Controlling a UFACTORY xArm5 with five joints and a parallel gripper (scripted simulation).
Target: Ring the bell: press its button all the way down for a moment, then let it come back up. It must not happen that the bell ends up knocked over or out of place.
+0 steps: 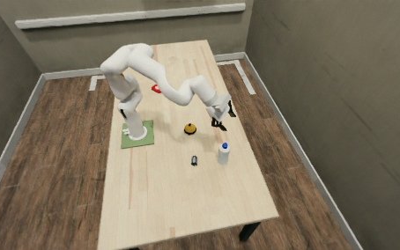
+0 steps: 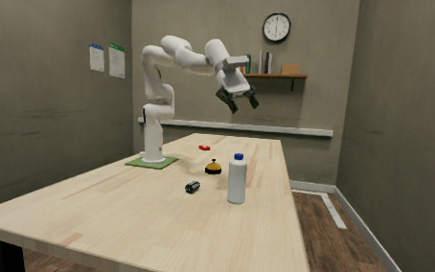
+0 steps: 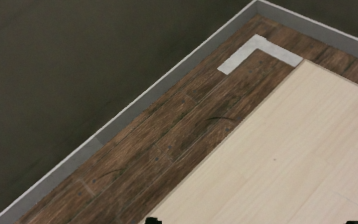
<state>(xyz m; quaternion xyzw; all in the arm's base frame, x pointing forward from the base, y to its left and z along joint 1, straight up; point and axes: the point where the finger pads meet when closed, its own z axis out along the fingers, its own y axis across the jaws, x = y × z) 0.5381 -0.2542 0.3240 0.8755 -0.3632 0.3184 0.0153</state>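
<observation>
Now: hand 290 mm above the bell, 240 mm to the right of it and 180 mm past it. Also, from my hand: red tin 710 mm to the left, 400 mm behind, 320 mm below.
</observation>
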